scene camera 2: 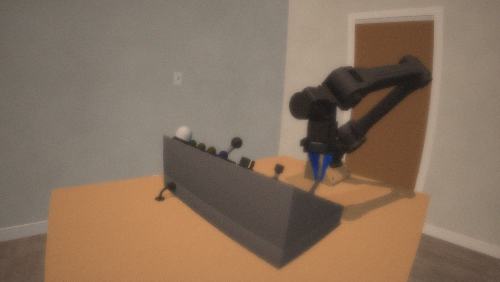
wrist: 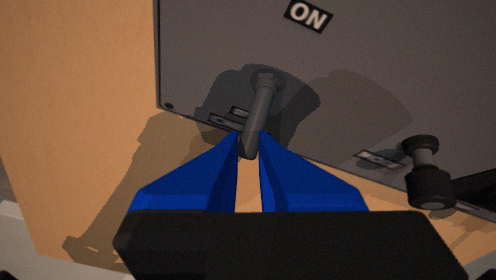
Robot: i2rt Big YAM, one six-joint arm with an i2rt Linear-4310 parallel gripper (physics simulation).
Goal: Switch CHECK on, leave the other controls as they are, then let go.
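Frame: origin at the arm's base, x ahead, y left, z up, level; millimetres.
Where they show: gripper, fingertip midpoint: [scene camera 2: 318, 180] [wrist: 248, 139].
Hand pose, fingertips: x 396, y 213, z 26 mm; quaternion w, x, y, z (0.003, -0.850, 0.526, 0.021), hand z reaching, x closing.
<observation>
Each offset is from my fingertips to the top centre of the thing. "spot": to the spot under its first point.
The CHECK switch is a grey toggle lever @(dy -1, dx +9, dz +10 mm) [wrist: 258, 111] [scene camera 2: 314, 187] near the corner of the dark grey control panel [wrist: 210, 37] [scene camera 2: 225, 195]. In the wrist view it leans from its round collar down toward the panel's near edge, over its small blurred labels and away from the ON label @(spot: dy +4, dx +67, dz -10 mm) [wrist: 308, 16]. My gripper [wrist: 248, 139] [scene camera 2: 319, 179] has its blue fingertips shut on the lever's free end, one on each side. The lever hides part of the small labels.
A black knob on a short stem @(spot: dy -110, dx +26, dz +8 mm) [wrist: 429, 185] stands right of the lever in the wrist view, beside a blurred label @(dy -122, dx +2, dz -41 mm) [wrist: 378, 159]. In the scene view a ball-topped lever @(dy -364, dx -12, dz +45 mm) [scene camera 2: 236, 143], a white dome @(spot: dy -336, dx +206, dz +70 mm) [scene camera 2: 183, 133] and several coloured buttons line the panel. A black cable @(spot: dy -321, dx +275, dz -94 mm) [scene camera 2: 165, 191] lies behind it.
</observation>
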